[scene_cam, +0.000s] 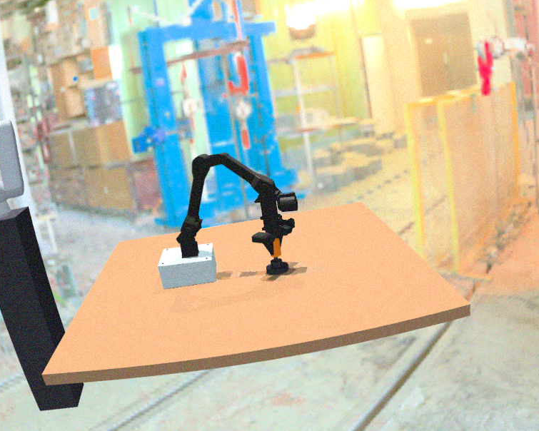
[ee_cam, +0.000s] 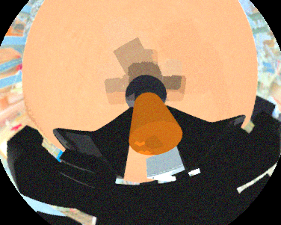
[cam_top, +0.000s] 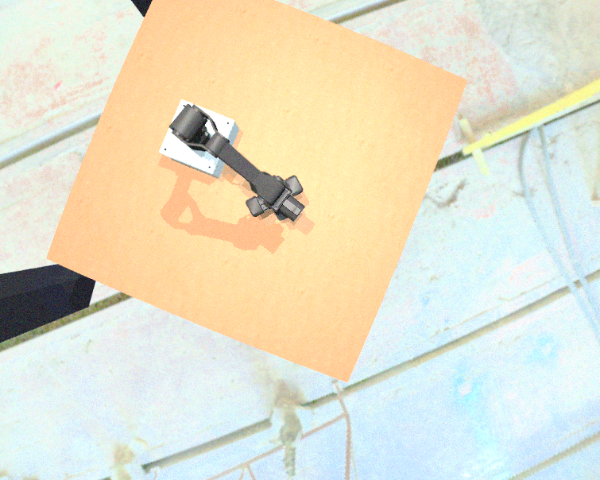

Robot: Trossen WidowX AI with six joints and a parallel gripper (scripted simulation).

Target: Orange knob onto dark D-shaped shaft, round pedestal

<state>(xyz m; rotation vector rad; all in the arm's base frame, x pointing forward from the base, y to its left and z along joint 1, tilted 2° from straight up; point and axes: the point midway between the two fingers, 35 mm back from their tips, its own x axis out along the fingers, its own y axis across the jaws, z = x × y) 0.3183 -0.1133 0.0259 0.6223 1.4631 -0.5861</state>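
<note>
Now: the orange knob 2 cm above my gripper tip. From my gripper tip the other things lie so: dark round pedestal (4 cm below).
</note>
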